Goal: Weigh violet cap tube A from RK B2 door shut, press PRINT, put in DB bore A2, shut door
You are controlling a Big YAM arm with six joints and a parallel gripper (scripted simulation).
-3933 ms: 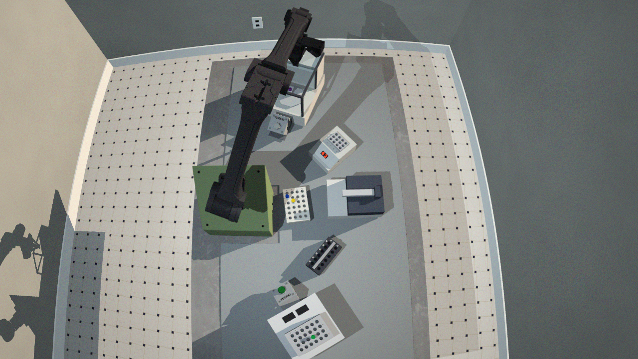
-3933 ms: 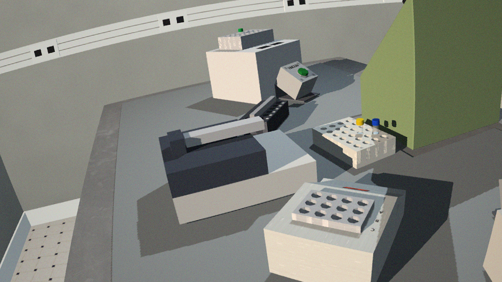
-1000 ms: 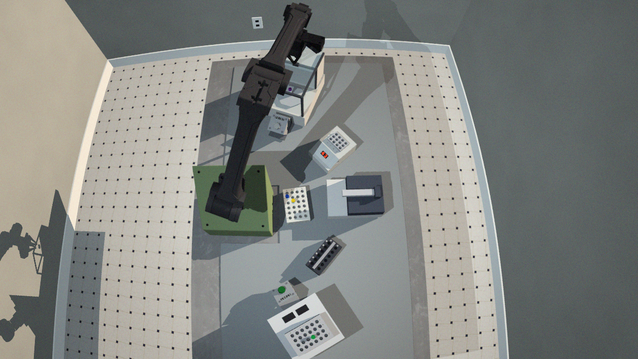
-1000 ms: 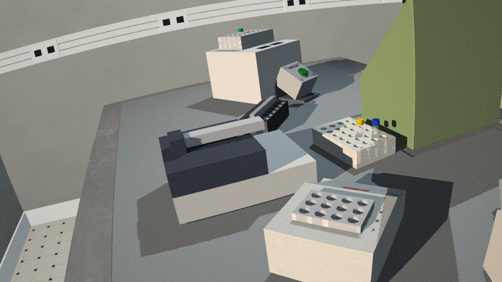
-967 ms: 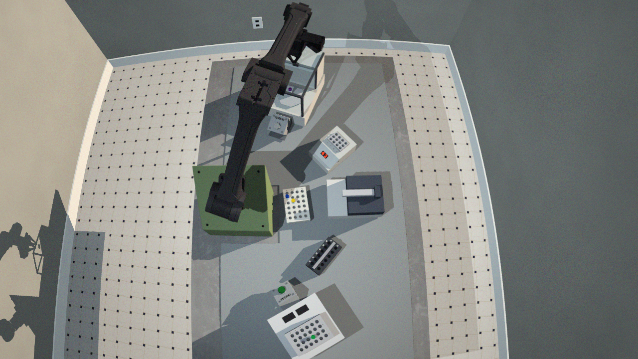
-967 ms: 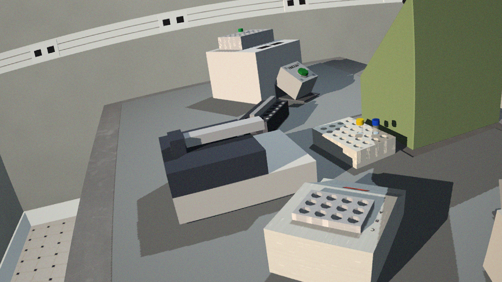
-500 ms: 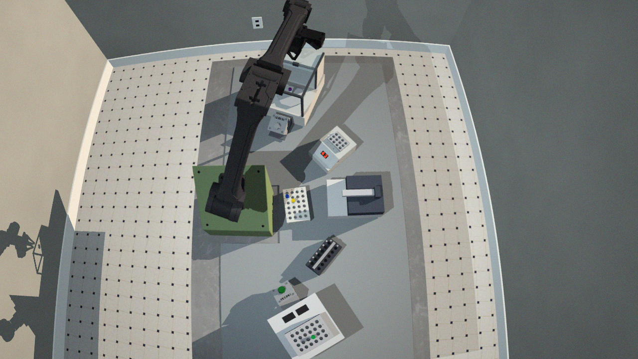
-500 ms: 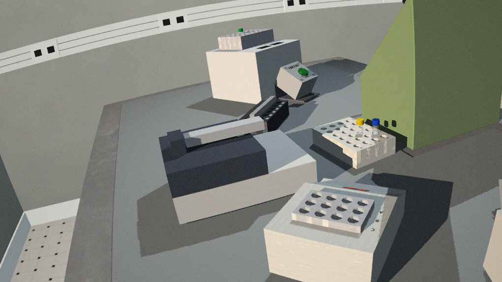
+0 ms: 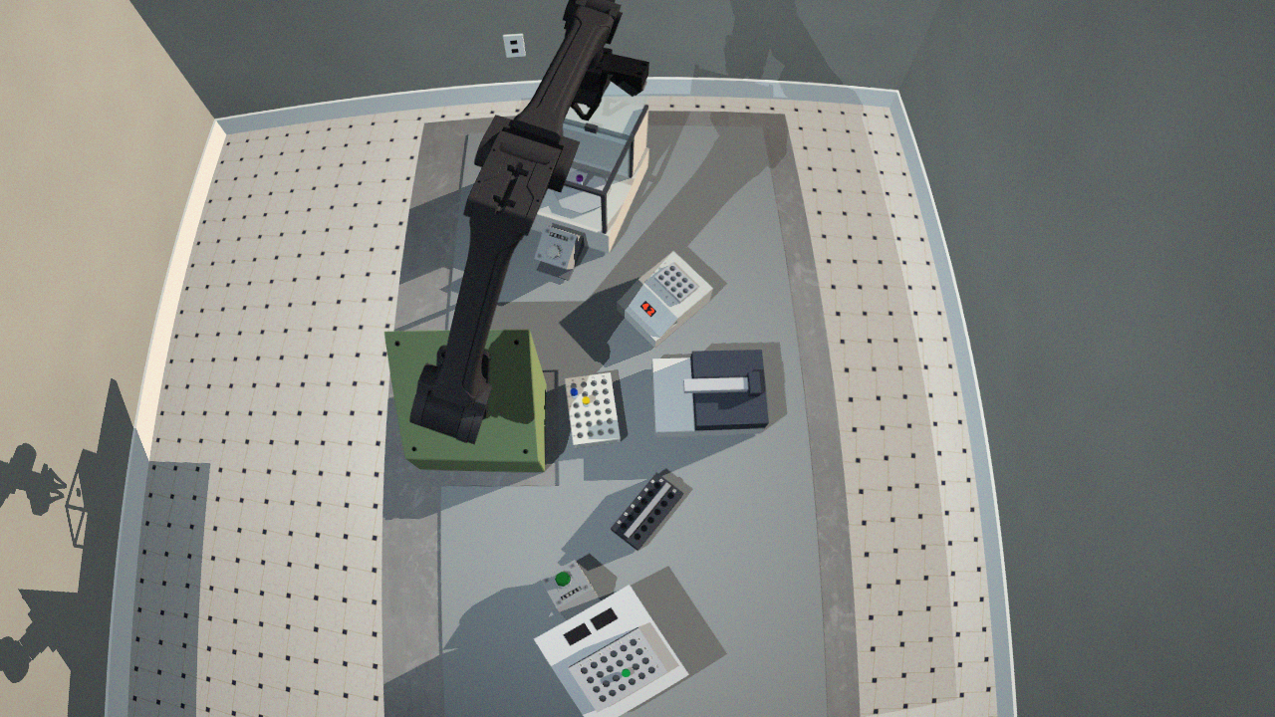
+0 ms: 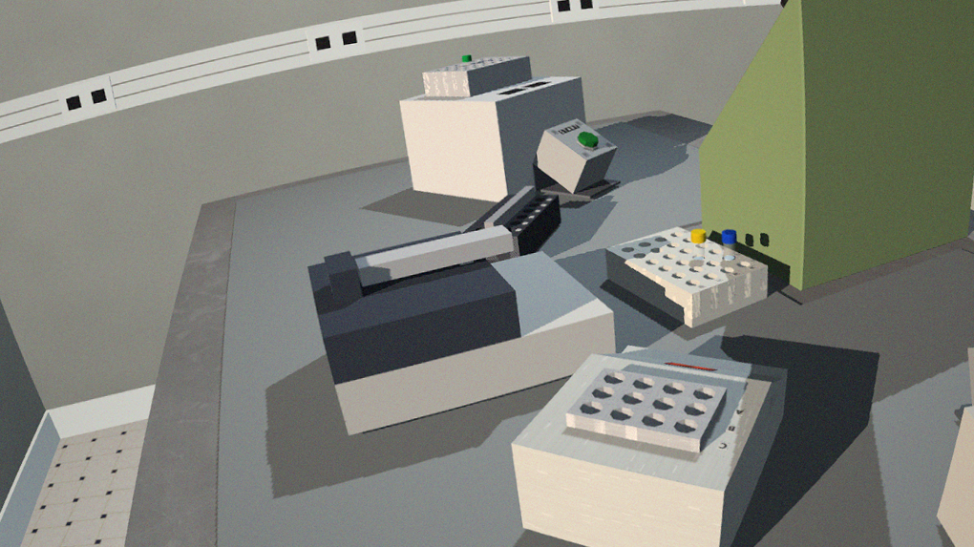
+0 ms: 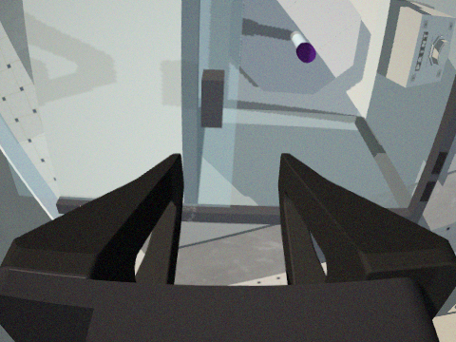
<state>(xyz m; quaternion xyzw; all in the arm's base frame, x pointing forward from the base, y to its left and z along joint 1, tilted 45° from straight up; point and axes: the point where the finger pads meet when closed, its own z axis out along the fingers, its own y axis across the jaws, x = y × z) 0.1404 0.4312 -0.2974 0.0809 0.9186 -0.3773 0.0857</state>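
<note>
Right now my hand is 20 cm above the octagonal balance pan, 5 cm to the left of it and 1 cm past it. The rest, counted from my hand: tube rack RK: 49 cm to the right, 26 cm below, 5 cm ahead; dry block DB: 26 cm to the right, 25 cm below, 17 cm ahead; spectrophotometer SP: 45 cm to the right, 27 cm ahead, 21 cm below.
</note>
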